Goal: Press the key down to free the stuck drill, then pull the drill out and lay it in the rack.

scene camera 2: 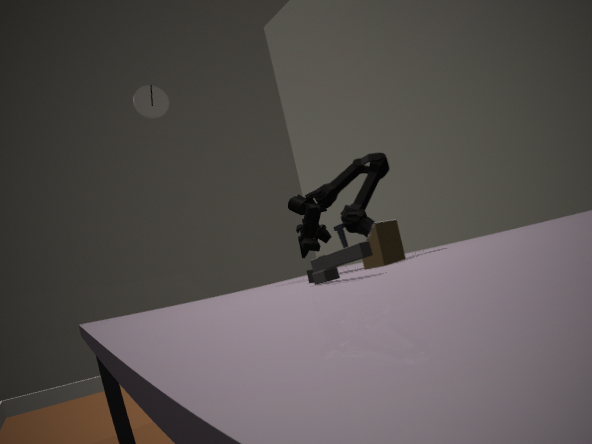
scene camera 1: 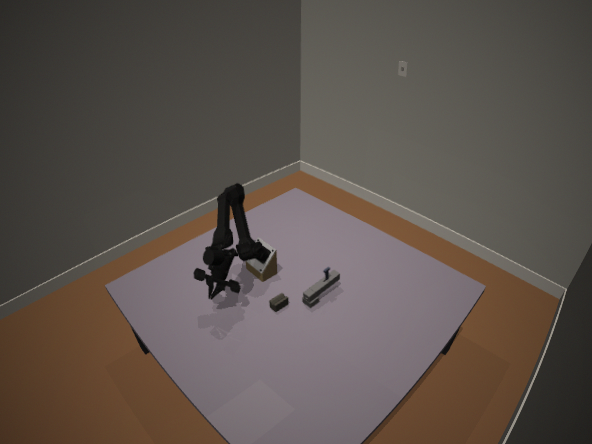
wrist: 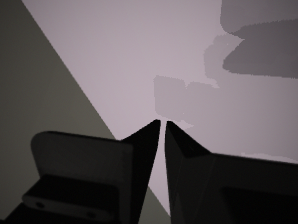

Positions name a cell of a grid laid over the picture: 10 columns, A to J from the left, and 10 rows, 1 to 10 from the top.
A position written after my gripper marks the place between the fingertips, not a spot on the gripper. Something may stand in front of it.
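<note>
Gripper state: my gripper (scene camera 2: F6) is shut and empty. The gripper (scene camera 1: D7) is visible here too, as is the gripper (wrist: F6).
</note>
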